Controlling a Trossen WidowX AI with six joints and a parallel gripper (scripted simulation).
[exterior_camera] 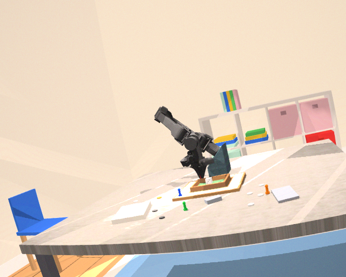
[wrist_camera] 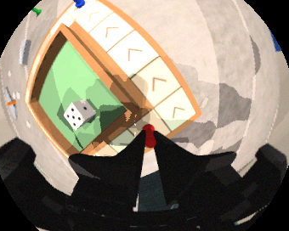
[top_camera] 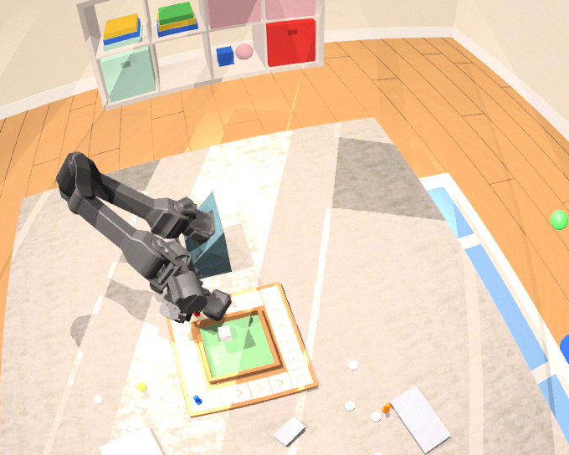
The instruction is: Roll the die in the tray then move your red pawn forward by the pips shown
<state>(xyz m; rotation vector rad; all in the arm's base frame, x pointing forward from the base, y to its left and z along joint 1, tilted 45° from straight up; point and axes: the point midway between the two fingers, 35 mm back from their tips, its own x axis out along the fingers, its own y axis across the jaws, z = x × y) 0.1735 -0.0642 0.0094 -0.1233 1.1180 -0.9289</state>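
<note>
Right now my gripper tip is right at the red pawn. Round my gripper tip: green pawn: 39 cm ahead, 7 cm to the left, 1 cm below; then white die: 7 cm ahead, 6 cm to the left; then blue pawn: 22 cm ahead, 2 cm to the right.
</note>
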